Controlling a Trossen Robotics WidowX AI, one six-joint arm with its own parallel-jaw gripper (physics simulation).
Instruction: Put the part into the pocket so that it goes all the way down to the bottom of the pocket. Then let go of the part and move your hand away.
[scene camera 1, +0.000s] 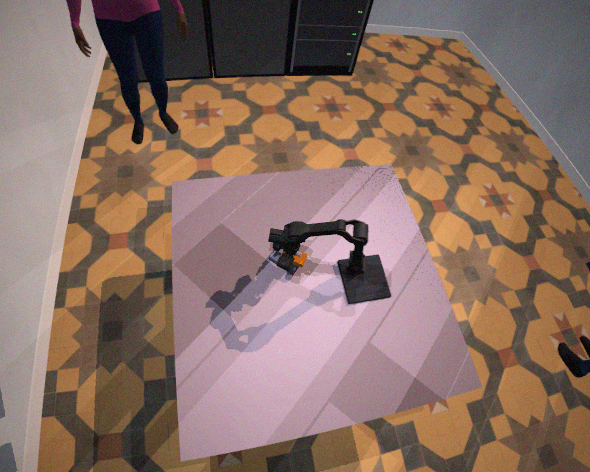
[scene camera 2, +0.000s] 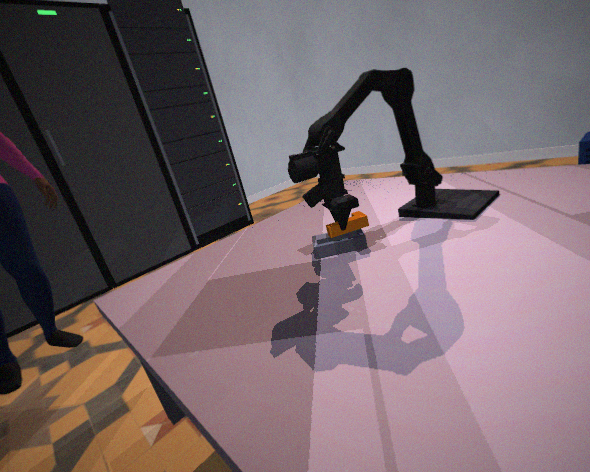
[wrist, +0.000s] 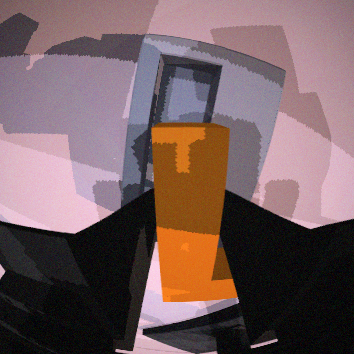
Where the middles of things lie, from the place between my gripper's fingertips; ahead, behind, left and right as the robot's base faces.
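So the orange part (wrist: 189, 159) is 10 mm to the left of my hand and 20 mm behind it. And the grey pocket block (wrist: 177, 79), that's 40 mm below my hand, 10 mm ahead of it and 20 mm to the right.
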